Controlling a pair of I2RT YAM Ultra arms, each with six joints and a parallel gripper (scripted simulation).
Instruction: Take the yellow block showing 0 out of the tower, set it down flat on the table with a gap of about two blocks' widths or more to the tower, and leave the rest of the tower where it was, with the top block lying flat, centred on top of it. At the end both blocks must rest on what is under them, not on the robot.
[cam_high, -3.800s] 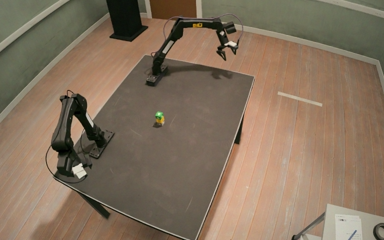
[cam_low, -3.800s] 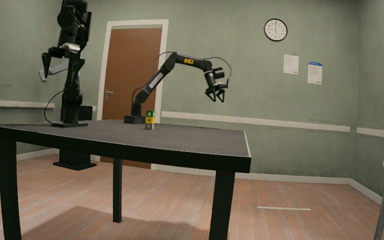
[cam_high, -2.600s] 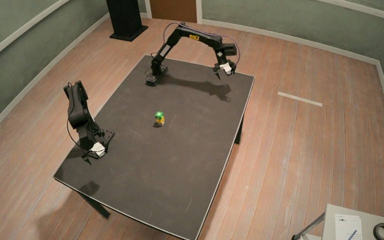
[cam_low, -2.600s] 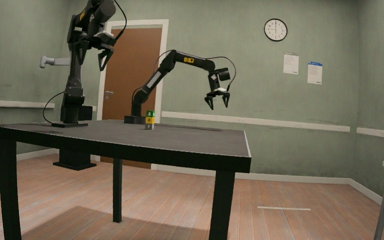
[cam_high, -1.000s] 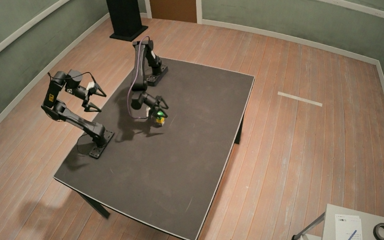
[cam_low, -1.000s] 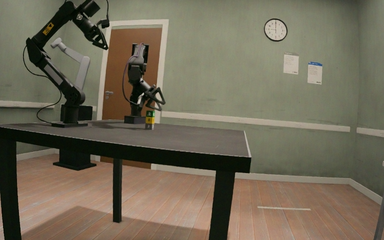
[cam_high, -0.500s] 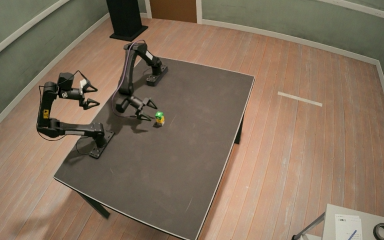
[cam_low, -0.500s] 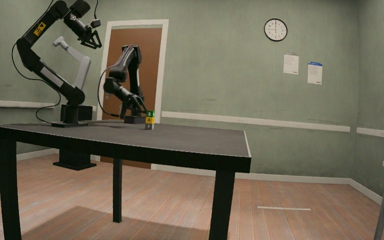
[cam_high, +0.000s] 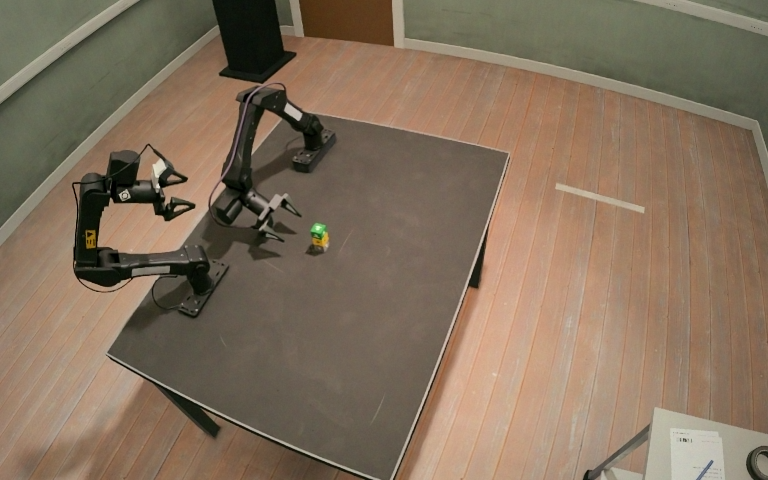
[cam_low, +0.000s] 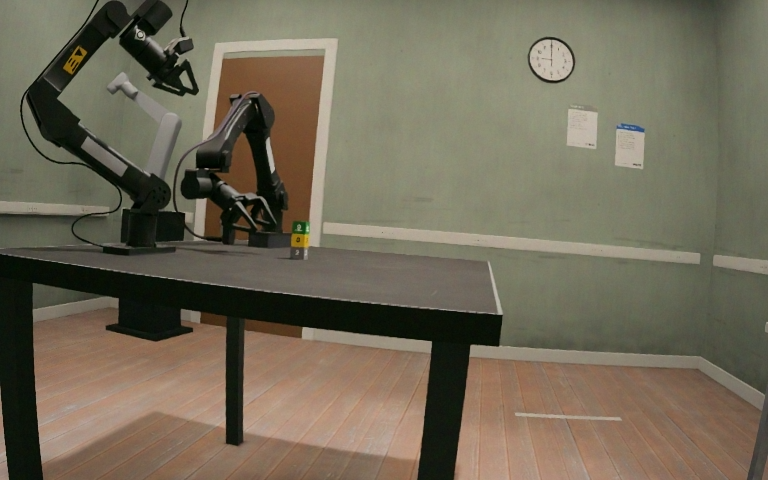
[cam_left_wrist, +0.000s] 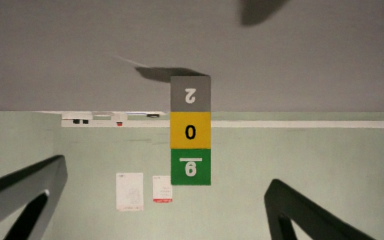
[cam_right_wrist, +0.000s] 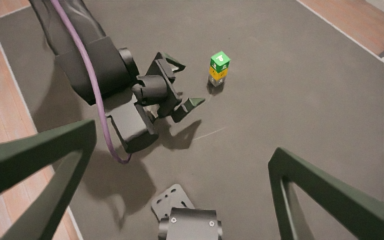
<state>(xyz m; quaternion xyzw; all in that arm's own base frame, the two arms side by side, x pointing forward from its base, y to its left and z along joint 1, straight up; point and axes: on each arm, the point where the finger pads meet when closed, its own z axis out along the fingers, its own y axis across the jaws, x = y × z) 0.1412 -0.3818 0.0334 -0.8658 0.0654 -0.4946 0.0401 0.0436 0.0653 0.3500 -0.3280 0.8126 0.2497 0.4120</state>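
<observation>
My left hand is 90 mm short of the green block and 20 mm to the right of it. From my left hand the other things lie so: yellow block 90 mm ahead, 20 mm to the left, 20 mm below.
My right gripper is now 31 cm above the yellow block, 22 cm to the right of it and 21 cm short of it. The rest, counted from my right hand: green block (28 cm below, 22 cm to the left, 21 cm ahead).
</observation>
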